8 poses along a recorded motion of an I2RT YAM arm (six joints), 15 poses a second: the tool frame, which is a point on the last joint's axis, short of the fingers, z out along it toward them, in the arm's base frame.
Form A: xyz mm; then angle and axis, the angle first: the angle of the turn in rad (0 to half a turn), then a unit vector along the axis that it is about.
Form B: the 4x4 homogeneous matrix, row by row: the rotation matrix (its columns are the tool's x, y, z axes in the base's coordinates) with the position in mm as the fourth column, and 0 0 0 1 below. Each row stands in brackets. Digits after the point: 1 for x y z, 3 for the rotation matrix.
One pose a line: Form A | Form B
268.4 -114.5 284.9 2.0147 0.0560 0.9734 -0.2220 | [[-0.425 0.278 0.861 268.4], [-0.123 0.925 -0.359 -114.5], [-0.897 -0.258 -0.359 284.9], [0 0 0 1]]
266.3 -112.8 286.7 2.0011 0.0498 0.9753 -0.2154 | [[-0.414 0.265 0.871 266.3], [-0.127 0.931 -0.343 -112.8], [-0.902 -0.252 -0.351 286.7], [0 0 0 1]]
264.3 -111.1 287.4 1.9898 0.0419 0.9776 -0.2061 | [[-0.404 0.246 0.881 264.3], [-0.131 0.938 -0.322 -111.1], [-0.905 -0.245 -0.347 287.4], [0 0 0 1]]
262.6 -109.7 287.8 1.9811 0.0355 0.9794 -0.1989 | [[-0.397 0.231 0.888 262.6], [-0.134 0.943 -0.305 -109.7], [-0.908 -0.240 -0.344 287.8], [0 0 0 1]]
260.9 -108.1 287.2 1.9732 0.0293 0.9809 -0.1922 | [[-0.390 0.217 0.895 260.9], [-0.137 0.947 -0.289 -108.1], [-0.910 -0.235 -0.340 287.2], [0 0 0 1]]
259.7 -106.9 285.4 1.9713 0.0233 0.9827 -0.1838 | [[-0.389 0.201 0.899 259.7], [-0.137 0.952 -0.272 -106.9], [-0.911 -0.230 -0.343 285.4], [0 0 0 1]]
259.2 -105.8 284.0 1.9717 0.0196 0.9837 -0.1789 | [[-0.390 0.192 0.901 259.2], [-0.138 0.955 -0.263 -105.8], [-0.911 -0.227 -0.346 284.0], [0 0 0 1]]
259.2 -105.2 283.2 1.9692 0.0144 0.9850 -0.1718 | [[-0.388 0.178 0.904 259.2], [-0.139 0.959 -0.248 -105.2], [-0.911 -0.222 -0.347 283.2], [0 0 0 1]]
